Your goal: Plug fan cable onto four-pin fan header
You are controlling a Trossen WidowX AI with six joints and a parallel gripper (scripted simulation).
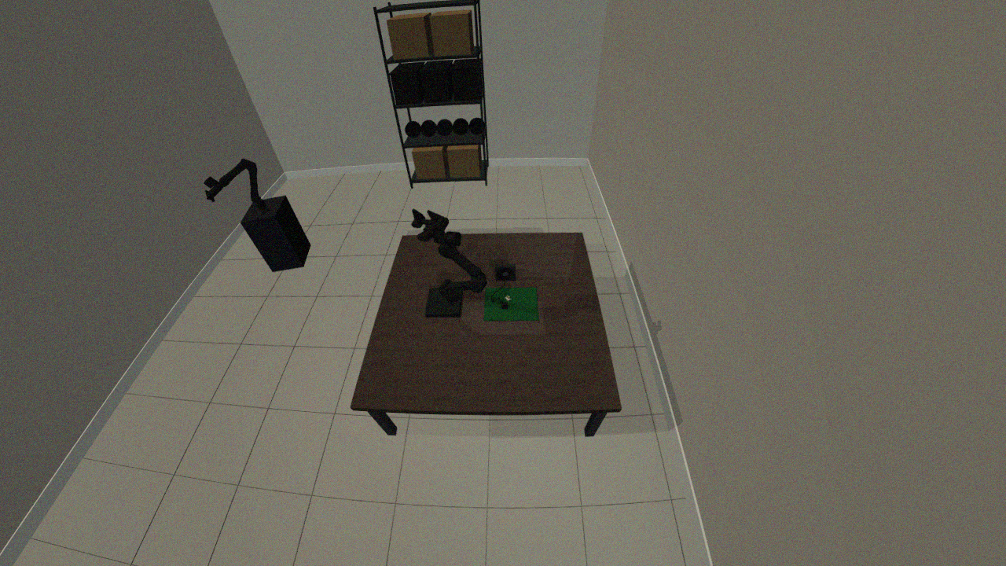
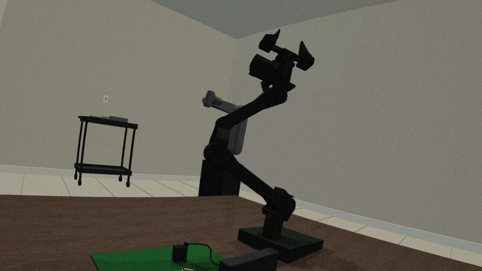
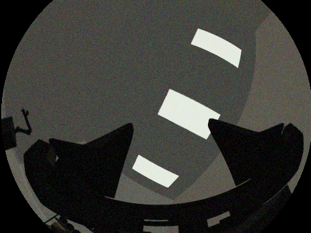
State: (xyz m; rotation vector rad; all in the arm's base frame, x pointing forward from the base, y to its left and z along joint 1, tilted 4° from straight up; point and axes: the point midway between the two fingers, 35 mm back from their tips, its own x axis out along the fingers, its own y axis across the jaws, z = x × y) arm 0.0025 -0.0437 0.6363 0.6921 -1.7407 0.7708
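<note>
Now: the dark plug 350 mm ahead of my gripper tip, 40 mm to the right of it and 680 mm below it. The rest, counted from my gripper tip: black fan: 390 mm ahead, 180 mm to the left, 640 mm below; then green board: 390 mm ahead, 10 mm to the right, 720 mm below.
</note>
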